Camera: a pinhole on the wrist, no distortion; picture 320 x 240 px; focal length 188.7 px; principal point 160.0 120.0 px. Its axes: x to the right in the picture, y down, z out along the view. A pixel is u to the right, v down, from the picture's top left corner.
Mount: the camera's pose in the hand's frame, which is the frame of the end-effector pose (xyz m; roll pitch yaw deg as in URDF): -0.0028 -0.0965 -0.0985 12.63 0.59 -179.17
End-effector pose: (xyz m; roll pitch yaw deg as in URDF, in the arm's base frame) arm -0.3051 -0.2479 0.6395 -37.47 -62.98 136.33
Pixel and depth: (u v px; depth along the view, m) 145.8 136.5 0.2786
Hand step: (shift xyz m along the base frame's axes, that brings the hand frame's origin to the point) 0.0670 -0.1496 0.0940
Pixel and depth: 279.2 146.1 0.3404
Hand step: 0.1619 -0.2797 -0.0907
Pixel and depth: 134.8 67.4 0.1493
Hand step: 0.0203 -0.0263 0.0332
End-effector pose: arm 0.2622 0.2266 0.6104 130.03 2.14 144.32
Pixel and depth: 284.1 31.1 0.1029
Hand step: 0.0446 -0.0628 -0.0125
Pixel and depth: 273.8 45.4 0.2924
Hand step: 0.2514 0.0315 -0.0364
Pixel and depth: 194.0 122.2 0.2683
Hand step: 0.1059 0.0451 -0.1349
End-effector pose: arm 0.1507 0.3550 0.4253 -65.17 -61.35 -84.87
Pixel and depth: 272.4 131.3 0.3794
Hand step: 0.2098 0.2640 -0.1327
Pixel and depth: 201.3 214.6 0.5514
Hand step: 0.3078 0.4714 0.0962
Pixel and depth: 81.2 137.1 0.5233
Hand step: 0.3665 0.1095 0.2802
